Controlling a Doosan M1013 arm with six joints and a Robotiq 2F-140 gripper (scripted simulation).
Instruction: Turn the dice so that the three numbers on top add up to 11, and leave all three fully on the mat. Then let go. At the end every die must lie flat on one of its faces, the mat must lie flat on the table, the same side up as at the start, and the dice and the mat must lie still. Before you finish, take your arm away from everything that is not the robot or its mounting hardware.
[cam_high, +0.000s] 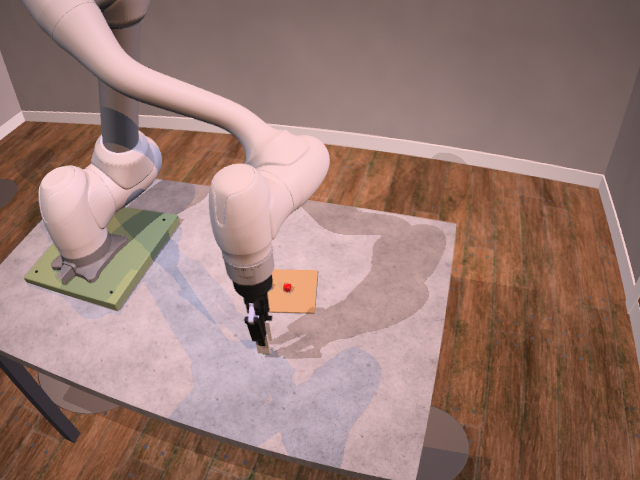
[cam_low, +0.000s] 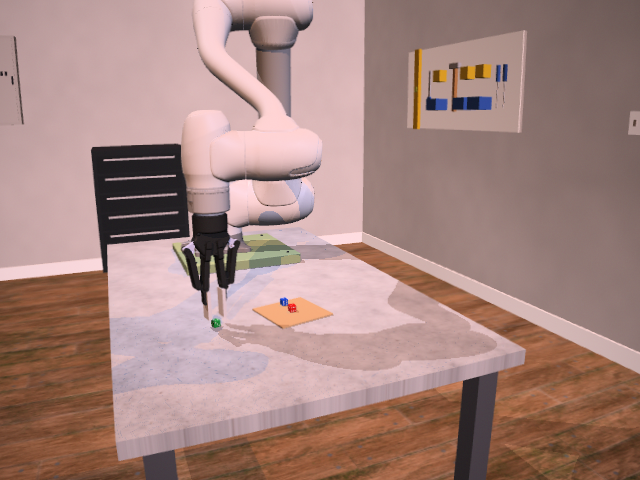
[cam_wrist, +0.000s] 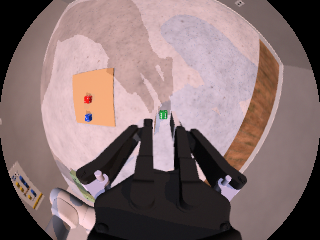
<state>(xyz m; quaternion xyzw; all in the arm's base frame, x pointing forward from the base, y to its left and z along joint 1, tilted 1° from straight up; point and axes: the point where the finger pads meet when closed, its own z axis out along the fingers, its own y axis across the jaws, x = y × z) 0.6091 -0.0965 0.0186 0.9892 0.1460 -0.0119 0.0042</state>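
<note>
My hand is 50 mm above the green die. From my hand the other things lie so: red die (30 mm behind, 180 mm to the left, 40 mm below); then orange mat (30 mm behind, 180 mm to the left, 50 mm below); then blue die (70 mm behind, 180 mm to the left, 40 mm below).
</note>
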